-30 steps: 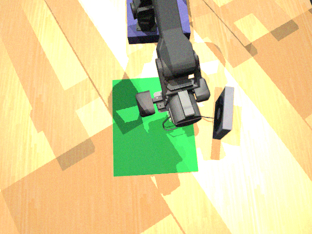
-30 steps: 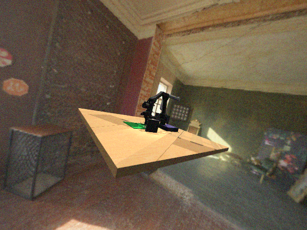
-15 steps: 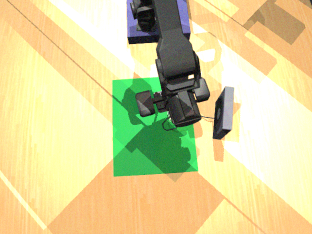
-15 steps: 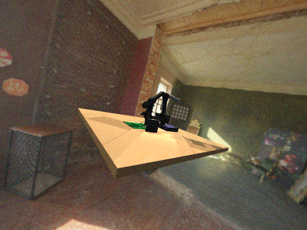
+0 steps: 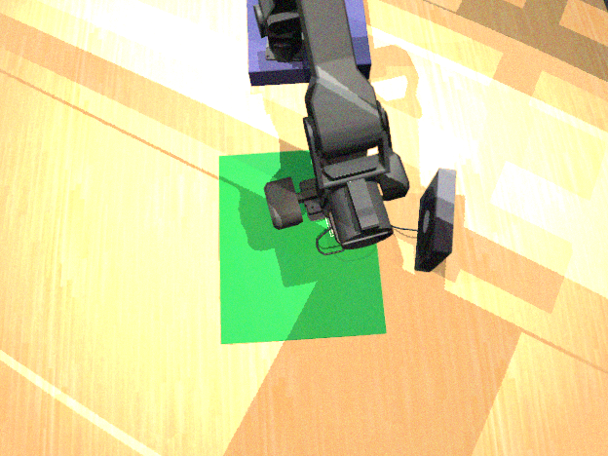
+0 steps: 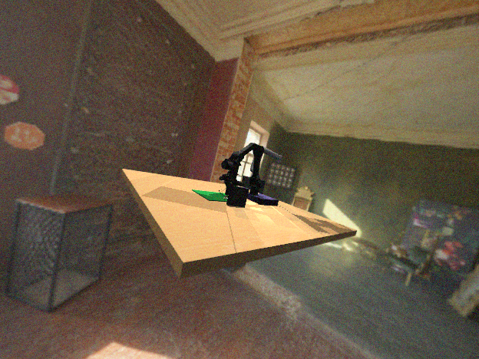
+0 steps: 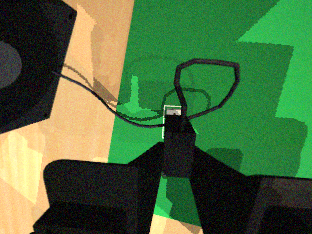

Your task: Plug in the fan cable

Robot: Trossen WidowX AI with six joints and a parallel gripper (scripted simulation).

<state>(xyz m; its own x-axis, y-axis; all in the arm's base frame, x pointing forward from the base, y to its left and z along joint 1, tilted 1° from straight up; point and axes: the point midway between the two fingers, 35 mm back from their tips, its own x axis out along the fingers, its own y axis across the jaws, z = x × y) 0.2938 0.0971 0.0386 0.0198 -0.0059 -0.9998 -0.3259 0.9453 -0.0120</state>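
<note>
The dark plug lies 10 mm ahead of my gripper tip and 10 mm above it. The rest, counted from my gripper tip: black fan: 10 mm ahead, 130 mm to the left, 20 mm above; white four-pin header: 10 mm ahead, 40 mm below; green board: 40 mm ahead, 50 mm to the right, 60 mm below.
</note>
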